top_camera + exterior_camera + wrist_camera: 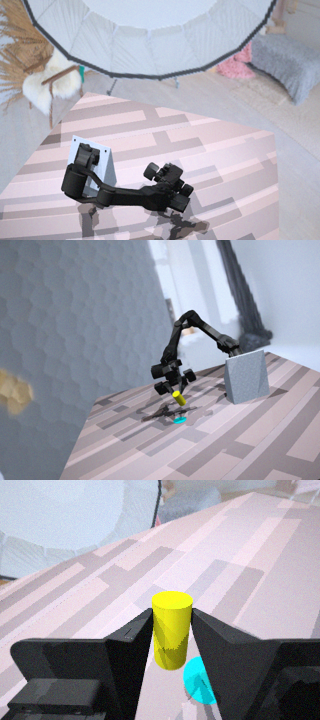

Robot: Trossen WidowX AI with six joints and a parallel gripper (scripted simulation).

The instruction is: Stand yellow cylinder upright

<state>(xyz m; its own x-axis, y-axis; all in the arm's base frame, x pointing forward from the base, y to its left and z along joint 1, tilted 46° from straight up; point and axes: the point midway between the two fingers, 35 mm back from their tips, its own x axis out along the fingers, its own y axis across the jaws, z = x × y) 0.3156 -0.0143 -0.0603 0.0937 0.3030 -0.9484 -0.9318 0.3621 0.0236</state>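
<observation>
Right now my gripper tip is 130 mm above the cyan circle, 30 mm to the left of it and 10 mm short of it. The rest, counted from my gripper tip: yellow cylinder (20 mm below, 10 mm to the right, 10 mm behind).
</observation>
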